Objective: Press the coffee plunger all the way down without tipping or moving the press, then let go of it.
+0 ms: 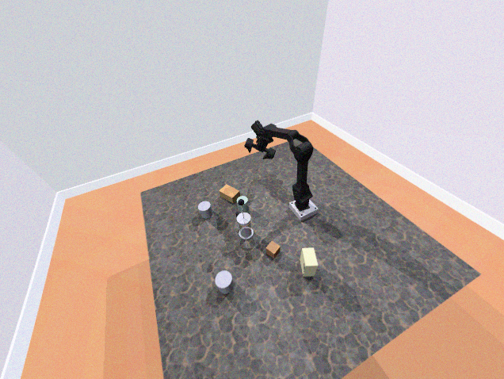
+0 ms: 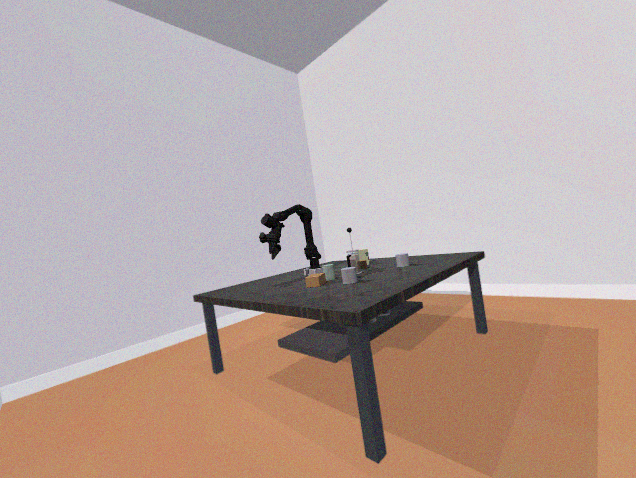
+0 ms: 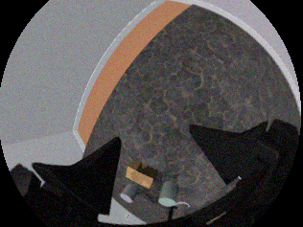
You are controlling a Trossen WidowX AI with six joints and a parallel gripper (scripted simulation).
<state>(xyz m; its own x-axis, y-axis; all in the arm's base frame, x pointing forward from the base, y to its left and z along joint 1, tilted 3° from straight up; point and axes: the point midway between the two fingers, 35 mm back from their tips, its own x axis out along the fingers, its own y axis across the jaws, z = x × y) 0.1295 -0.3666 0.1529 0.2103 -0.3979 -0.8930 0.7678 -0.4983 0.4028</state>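
My gripper tip is now 210 mm short of the coffee press, 400 mm to the right of it and 50 mm above it. The rest, counted from my gripper tip: cream box: 10 mm behind, 690 mm to the left, 120 mm below; small cube: 110 mm ahead, 570 mm to the left, 150 mm below; orange box: 230 mm ahead, 120 mm to the left, 150 mm below.
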